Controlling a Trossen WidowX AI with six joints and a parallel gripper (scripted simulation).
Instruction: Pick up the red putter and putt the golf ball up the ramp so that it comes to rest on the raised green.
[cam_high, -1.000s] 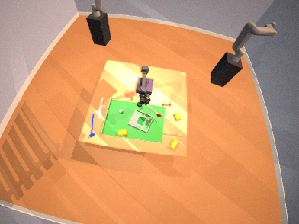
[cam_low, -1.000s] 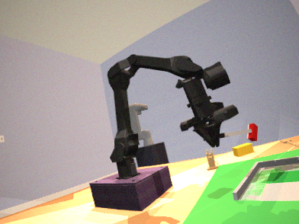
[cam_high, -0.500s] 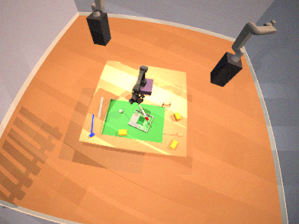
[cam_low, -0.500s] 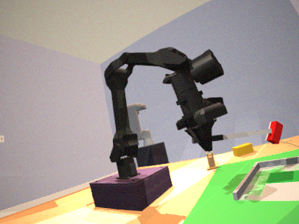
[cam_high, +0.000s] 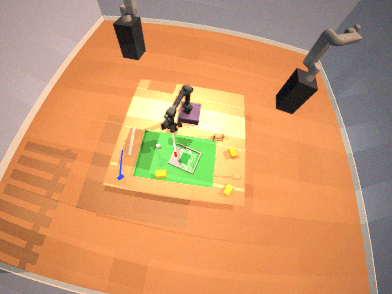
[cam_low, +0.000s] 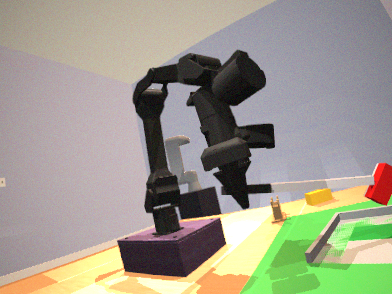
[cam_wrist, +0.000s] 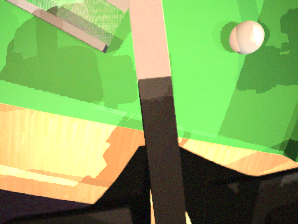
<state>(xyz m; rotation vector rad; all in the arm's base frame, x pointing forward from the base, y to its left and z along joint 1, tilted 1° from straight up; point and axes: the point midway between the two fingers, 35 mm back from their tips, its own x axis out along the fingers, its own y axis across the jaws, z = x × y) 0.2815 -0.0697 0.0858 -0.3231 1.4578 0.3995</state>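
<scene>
My gripper tip is 10 cm short of the red putter and 6 cm to the right of it. Also, from my gripper tip: white golf ball: 14 cm ahead, 9 cm to the right, 11 cm below; blue putter: 43 cm ahead, 37 cm to the right, 12 cm below.
</scene>
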